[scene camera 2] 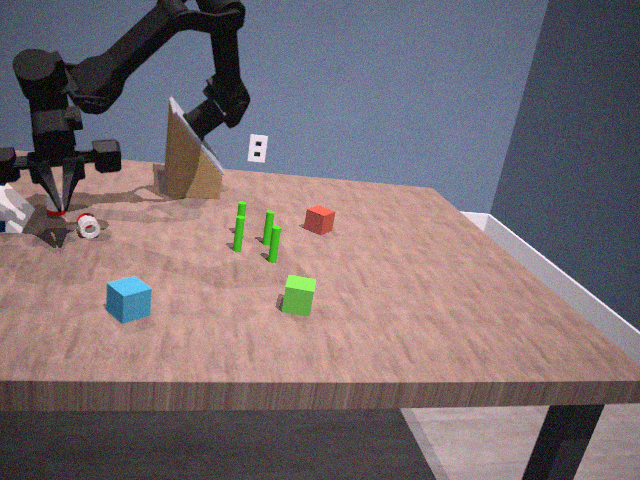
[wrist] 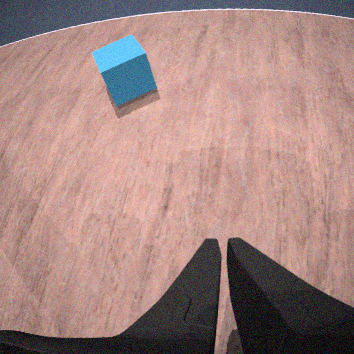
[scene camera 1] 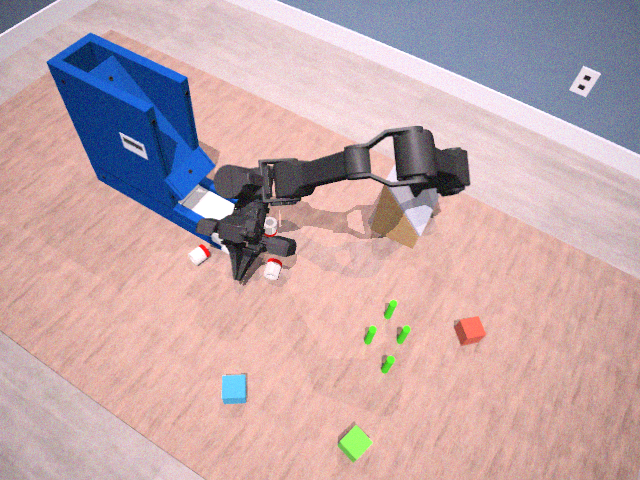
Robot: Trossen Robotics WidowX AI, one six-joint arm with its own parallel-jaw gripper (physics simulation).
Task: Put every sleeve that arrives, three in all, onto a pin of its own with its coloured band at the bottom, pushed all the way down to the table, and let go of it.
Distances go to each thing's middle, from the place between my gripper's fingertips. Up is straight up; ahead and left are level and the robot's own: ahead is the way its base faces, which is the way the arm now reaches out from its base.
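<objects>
Red cube [scene camera 2: 319, 220]: 420 mm to the left of my hand, 210 mm behind it, 50 mm below it. Green cube [scene camera 2: 299, 291]: 110 mm ahead of my hand, 350 mm to the left of it, 50 mm below it. I also see the blue cube [scene camera 2: 129, 299], 50 mm below my hand, 120 mm to the left of it and 160 mm ahead of it.
</objects>
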